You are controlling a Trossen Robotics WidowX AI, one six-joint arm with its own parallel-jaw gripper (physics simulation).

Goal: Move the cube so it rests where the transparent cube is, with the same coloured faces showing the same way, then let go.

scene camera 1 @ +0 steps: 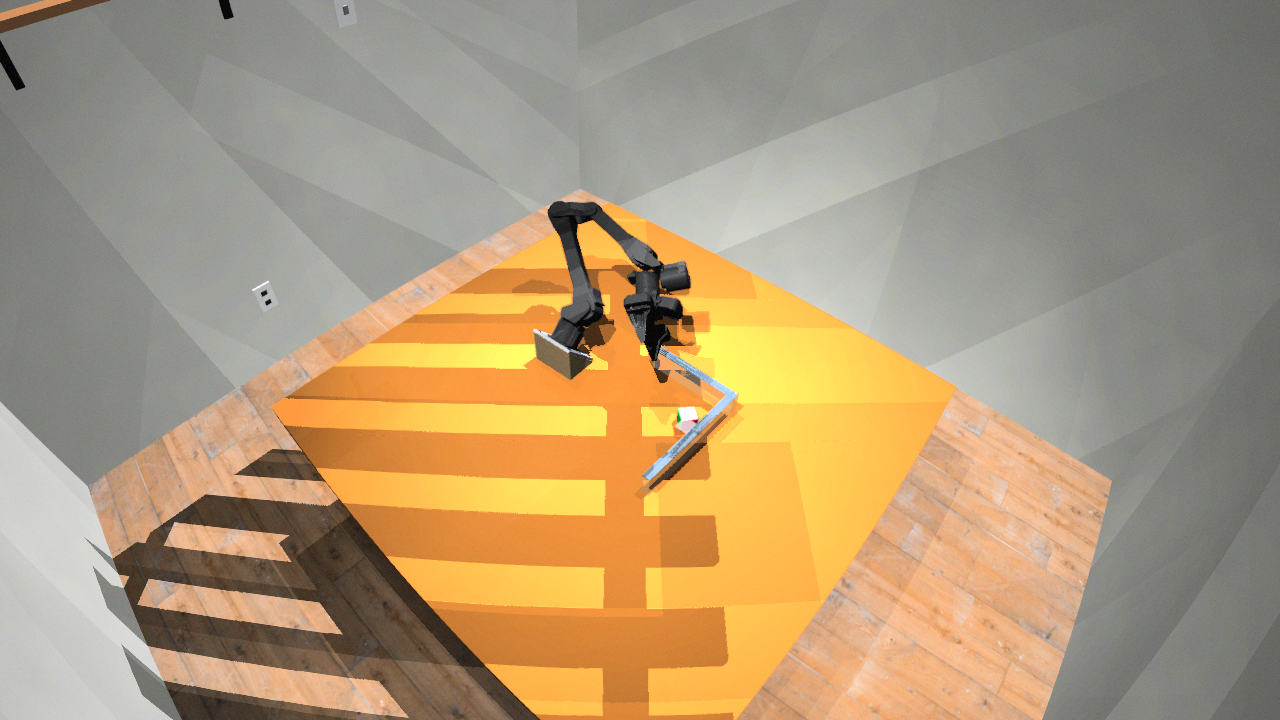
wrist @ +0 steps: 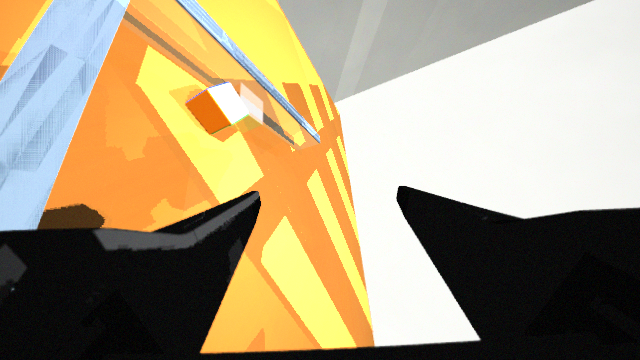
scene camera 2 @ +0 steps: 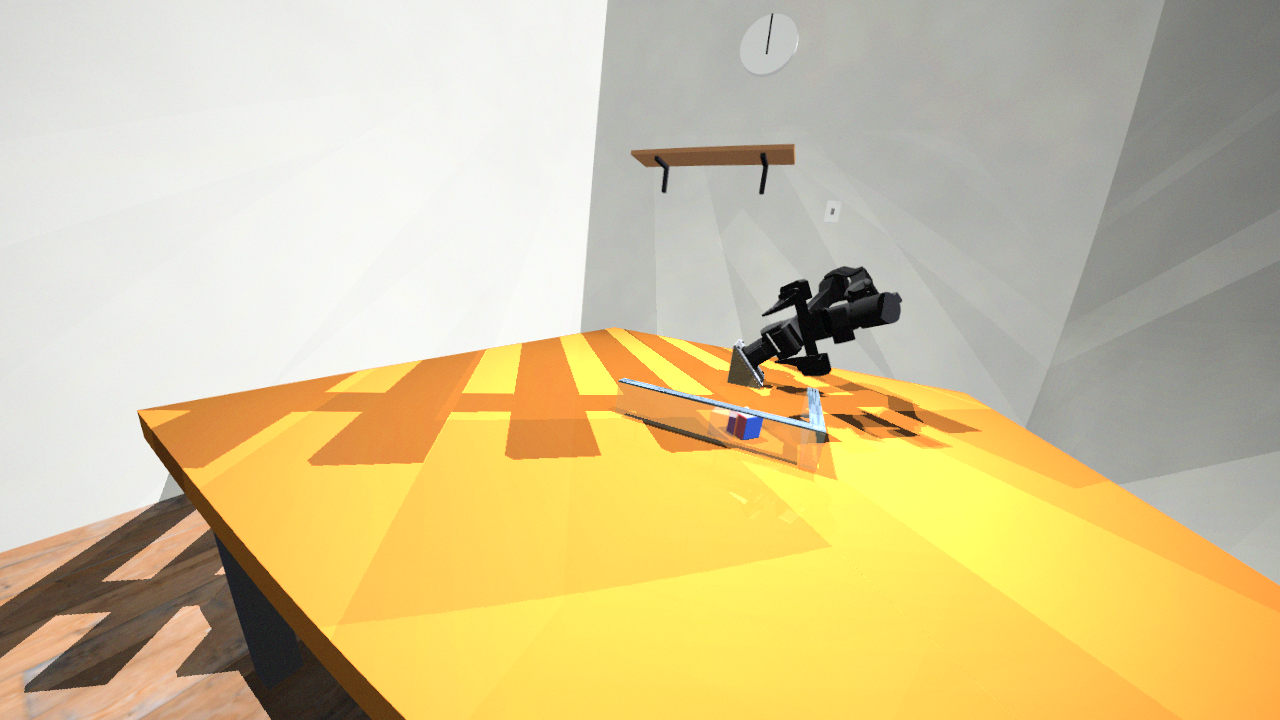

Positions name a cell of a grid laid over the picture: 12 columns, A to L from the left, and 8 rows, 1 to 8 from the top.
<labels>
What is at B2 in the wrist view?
An L-shaped rail.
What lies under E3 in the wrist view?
A cube.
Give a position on an L-shaped rail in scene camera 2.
H5
</labels>
